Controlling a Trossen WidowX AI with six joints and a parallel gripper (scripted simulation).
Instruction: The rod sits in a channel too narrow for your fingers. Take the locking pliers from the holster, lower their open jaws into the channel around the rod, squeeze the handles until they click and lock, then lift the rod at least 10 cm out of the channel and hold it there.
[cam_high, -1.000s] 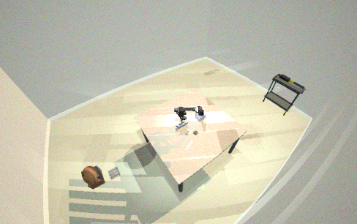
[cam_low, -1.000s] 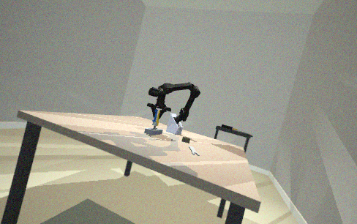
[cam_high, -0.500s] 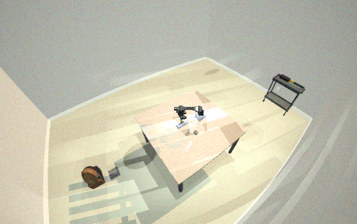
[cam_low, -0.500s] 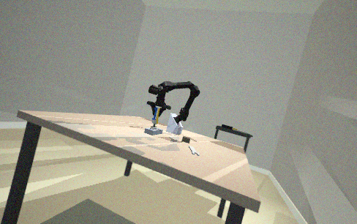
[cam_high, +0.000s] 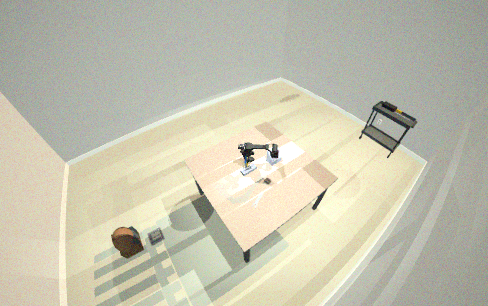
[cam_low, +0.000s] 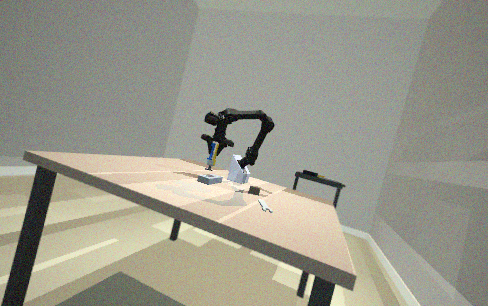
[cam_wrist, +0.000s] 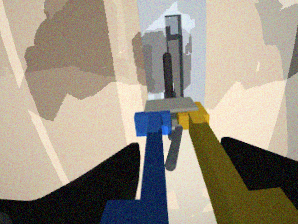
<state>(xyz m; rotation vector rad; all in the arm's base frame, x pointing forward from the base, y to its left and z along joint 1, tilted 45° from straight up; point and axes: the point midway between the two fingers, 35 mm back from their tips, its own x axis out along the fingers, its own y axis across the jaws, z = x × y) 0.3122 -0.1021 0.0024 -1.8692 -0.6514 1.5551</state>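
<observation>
Now: gripper tip 1 cm short of the rod and 8 cm above it. From my gripper tip the other things lie so: grey link bar (right at my gripper tip); channel block (2 cm behind, 1 cm to the left, 14 cm below); yellow handle (1 cm to the left, 1 cm above).
</observation>
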